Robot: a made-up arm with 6 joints. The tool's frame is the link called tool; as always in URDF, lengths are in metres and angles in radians. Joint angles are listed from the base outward.
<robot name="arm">
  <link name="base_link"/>
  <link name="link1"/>
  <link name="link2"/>
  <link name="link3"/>
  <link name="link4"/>
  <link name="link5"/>
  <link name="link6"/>
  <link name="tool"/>
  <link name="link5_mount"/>
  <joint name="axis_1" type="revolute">
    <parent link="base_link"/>
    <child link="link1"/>
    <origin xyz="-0.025 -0.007 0.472" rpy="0 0 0"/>
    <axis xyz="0 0 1"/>
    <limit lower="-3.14" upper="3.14"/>
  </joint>
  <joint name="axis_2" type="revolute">
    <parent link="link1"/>
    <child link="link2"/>
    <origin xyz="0.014 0.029 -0.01" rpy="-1.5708 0 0"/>
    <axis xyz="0 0 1"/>
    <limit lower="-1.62" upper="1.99"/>
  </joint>
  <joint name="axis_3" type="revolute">
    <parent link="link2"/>
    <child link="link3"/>
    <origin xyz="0.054 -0.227 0.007" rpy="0 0 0"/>
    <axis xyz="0 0 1"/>
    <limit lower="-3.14" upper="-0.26"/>
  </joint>
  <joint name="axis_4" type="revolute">
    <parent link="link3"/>
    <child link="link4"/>
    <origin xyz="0.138 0.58 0.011" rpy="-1.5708 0 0"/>
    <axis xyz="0 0 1"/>
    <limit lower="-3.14" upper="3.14"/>
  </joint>
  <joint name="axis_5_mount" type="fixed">
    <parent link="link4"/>
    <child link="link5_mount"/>
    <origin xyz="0.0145 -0.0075 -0.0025" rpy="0 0 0"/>
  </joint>
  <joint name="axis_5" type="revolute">
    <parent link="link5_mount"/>
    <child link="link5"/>
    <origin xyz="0.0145 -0.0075 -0.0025" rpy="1.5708 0 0"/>
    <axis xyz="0 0 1"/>
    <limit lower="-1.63" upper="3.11"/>
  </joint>
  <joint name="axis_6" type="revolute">
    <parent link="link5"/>
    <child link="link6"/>
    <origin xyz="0.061 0.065 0.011" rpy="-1.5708 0 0"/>
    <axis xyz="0 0 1"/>
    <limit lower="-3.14" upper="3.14"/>
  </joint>
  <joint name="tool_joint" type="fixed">
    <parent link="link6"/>
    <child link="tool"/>
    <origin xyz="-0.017 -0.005 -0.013" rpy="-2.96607 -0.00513 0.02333"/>
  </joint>
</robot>
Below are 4 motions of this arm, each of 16 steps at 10 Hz.
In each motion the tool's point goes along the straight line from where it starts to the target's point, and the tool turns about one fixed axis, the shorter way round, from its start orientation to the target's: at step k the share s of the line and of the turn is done. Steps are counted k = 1, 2, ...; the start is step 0. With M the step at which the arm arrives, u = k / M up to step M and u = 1 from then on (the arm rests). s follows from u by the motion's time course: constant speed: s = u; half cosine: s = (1 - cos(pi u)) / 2; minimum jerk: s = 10 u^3 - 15 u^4 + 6 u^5.
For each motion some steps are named. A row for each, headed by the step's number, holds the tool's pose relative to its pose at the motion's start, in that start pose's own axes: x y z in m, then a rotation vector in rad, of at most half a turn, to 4 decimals.
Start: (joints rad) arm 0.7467 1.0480 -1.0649 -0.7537 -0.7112 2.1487
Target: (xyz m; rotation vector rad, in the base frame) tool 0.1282 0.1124 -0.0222 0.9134 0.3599 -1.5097
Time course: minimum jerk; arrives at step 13
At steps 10, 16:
10: 0.0766 -0.1532 0.2223 0.1309 -0.1088 -0.7653
16: 0.0837 -0.1672 0.2427 0.1429 -0.1189 -0.8357

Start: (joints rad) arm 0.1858 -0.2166 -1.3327 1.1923 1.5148 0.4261
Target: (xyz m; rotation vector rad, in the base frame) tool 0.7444 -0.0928 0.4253 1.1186 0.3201 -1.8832
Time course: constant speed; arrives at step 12
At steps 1, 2, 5, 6, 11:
1: 0.0264 -0.0315 0.0162 0.0313 -0.0668 -0.0965
2: 0.0528 -0.0629 0.0323 0.0626 -0.1336 -0.1931
5: 0.1320 -0.1573 0.0808 0.1566 -0.3341 -0.4827
6: 0.1584 -0.1888 0.0970 0.1879 -0.4009 -0.5793
11: 0.2904 -0.3461 0.1778 0.3445 -0.7350 -1.0620

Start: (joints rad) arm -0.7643 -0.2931 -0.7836 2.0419 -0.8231 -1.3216
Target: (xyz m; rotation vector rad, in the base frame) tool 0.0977 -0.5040 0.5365 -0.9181 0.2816 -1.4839
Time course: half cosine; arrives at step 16
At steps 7, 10, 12, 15, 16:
7: 0.0526 -0.0868 -0.0168 -0.3219 0.1595 0.2348
10: 0.0904 -0.1490 -0.0289 -0.5530 0.2740 0.4033
12: 0.1116 -0.1840 -0.0357 -0.6828 0.3383 0.4979
15: 0.1295 -0.2135 -0.0414 -0.7923 0.3925 0.5777
16: 0.1307 -0.2156 -0.0418 -0.7999 0.3963 0.5833

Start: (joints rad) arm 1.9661 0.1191 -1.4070 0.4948 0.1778 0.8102
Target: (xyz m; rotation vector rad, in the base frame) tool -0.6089 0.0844 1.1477 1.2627 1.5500 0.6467
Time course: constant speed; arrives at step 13
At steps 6, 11, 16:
6: -0.2038 0.1874 0.2270 0.2393 0.4301 -0.2667
11: -0.3737 0.3436 0.4162 0.4388 0.7885 -0.4889
16: -0.4417 0.4060 0.4918 0.5186 0.9319 -0.5778

